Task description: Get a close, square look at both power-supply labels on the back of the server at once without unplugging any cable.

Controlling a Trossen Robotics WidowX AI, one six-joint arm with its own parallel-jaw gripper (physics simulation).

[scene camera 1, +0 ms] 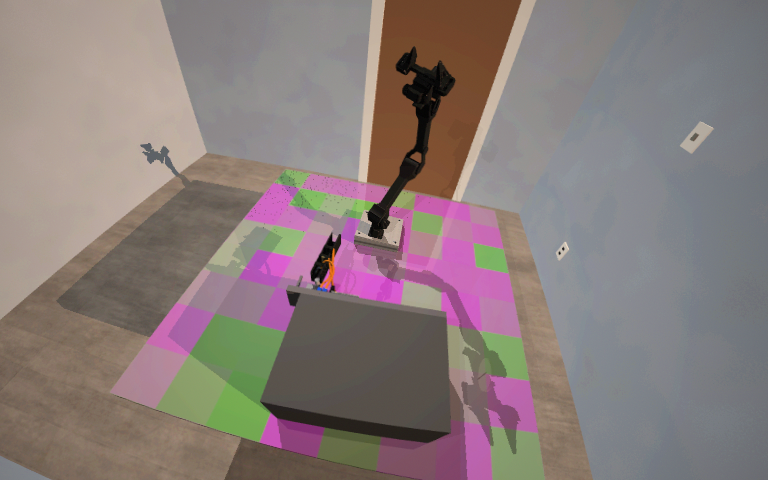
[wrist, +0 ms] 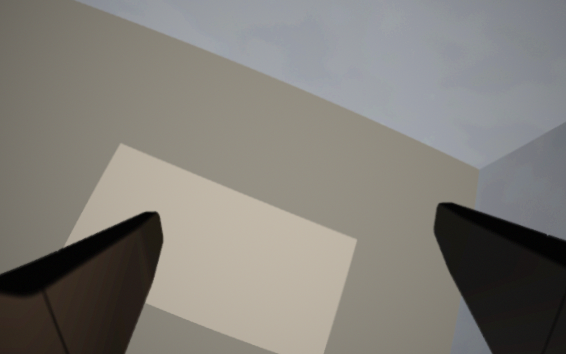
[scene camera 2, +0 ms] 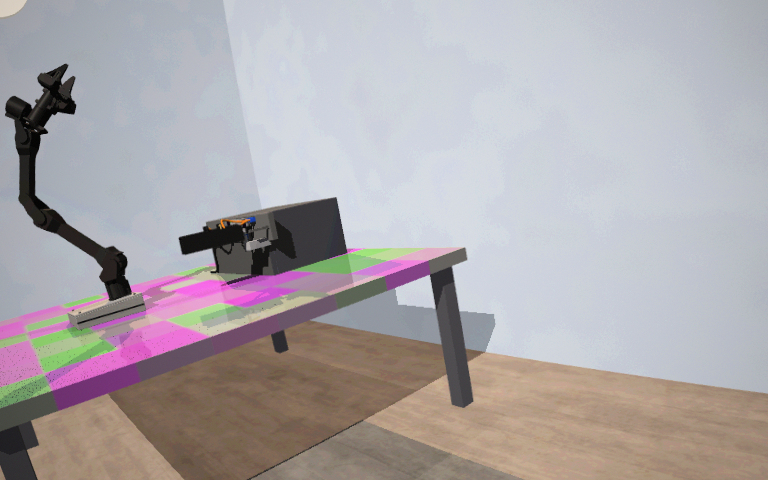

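Pixels of known places: gripper, between the fingertips: (scene camera 1: 426,54) (wrist: 299,222) (scene camera 2: 70,70); arm's base, origin of its link: (scene camera 1: 376,233) (scene camera 2: 120,297).
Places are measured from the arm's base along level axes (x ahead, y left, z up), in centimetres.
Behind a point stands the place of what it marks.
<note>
The server (scene camera 1: 362,362) @(x 63.9, y 8.0, z 15.8 cm) (scene camera 2: 308,234) @(x 63.3, y -13.6, z 5.4 cm) is a dark grey box on the table. Its back faces the arm's base. Orange cables (scene camera 1: 330,268) @(x 35.3, y -9.8, z 13.2 cm) (scene camera 2: 229,221) @(x 38.2, y -8.1, z 15.4 cm) run at one corner of its back, beside a black arm-like bracket (scene camera 1: 322,261) @(x 33.1, y -13.4, z 13.1 cm) (scene camera 2: 206,240) @(x 26.7, y -14.9, z 11.6 cm) that sticks out towards the arm's base. The power-supply labels cannot be made out in any view. My gripper (scene camera 1: 426,56) @(x 0.5, y 6.9, z 72.9 cm) (scene camera 2: 70,72) @(x 0.5, y 6.9, z 72.9 cm) (wrist: 299,222) @(x 0.5, y 6.9, z 72.9 cm) is open and empty, raised high above the arm's base and well apart from the server. It points upward; the wrist view shows ceiling and walls between the fingers.
The arm's white base plate (scene camera 1: 378,233) @(x 3.2, y 1.5, z 3.2 cm) (scene camera 2: 107,311) @(x -6.1, y -9.2, z -1.9 cm) stands on the pink and green chequered table (scene camera 1: 237,345) @(x 61.8, y -34.1, z -4.8 cm) (scene camera 2: 317,311) @(x 31.8, y -64.4, z -7.5 cm), behind the server. A brown door (scene camera 1: 436,33) stands behind the arm, with walls on both sides. A pale ceiling panel (wrist: 250,250) shows in the wrist view.
</note>
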